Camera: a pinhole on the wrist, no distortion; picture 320 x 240 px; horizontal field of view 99.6 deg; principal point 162.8 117.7 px. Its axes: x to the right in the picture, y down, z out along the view. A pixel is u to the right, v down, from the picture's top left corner.
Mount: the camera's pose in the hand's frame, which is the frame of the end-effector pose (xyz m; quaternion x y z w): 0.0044 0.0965 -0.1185 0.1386 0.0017 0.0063 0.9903
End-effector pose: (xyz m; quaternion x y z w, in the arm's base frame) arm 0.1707 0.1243 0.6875 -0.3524 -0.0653 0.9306 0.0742
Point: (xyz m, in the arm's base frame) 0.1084 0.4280 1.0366
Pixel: 127 32
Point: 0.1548 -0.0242 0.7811
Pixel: 106 182
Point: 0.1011 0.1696 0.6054
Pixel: 274 25
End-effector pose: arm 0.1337 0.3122 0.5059 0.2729 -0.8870 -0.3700 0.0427
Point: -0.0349 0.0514 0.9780
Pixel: behind the camera
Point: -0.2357 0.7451 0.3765
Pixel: 191 221
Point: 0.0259 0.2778 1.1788
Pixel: behind the camera
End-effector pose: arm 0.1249 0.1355 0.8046 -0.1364 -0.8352 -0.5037 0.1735
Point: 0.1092 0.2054 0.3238
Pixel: 109 29
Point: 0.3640 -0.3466 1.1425
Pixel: behind the camera
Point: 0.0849 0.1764 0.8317
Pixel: 199 94
